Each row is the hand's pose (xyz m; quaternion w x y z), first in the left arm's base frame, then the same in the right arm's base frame.
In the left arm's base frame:
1: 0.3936 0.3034 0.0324 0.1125 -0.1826 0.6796 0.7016
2: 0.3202 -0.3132 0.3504 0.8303 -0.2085 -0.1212 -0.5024
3: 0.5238 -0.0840 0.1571 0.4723 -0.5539 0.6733 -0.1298
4: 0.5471 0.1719 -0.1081 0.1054 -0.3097 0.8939 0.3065
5: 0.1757 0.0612 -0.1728 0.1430 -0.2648 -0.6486 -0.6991
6: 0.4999 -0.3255 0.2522 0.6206 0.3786 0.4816 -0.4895
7: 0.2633 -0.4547 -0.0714 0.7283 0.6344 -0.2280 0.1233
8: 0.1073 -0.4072 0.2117 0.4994 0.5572 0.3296 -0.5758
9: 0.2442 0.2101 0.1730 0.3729 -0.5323 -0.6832 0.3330
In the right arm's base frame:
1: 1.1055 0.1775 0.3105 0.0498 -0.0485 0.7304 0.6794
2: 1.0605 -0.3982 0.7020 0.7973 -0.3217 -0.0162 -0.5105
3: 1.2246 -0.2128 0.4374 0.3395 -0.5475 0.7567 -0.1110
4: 1.1993 0.0168 0.1493 0.0162 0.2157 -0.9300 -0.2972
5: 0.8153 -0.0495 0.1989 0.1773 -0.4032 -0.6380 -0.6316
6: 1.2034 -0.4412 0.5612 0.5352 0.3053 0.5161 -0.5950
7: 0.8739 -0.5631 0.3289 0.7879 0.5958 -0.1559 0.0018
8: 0.8088 -0.4742 0.6365 0.4399 0.4664 0.3346 -0.6906
9: 0.9925 0.1154 0.4953 0.4573 -0.5374 -0.5760 0.4127

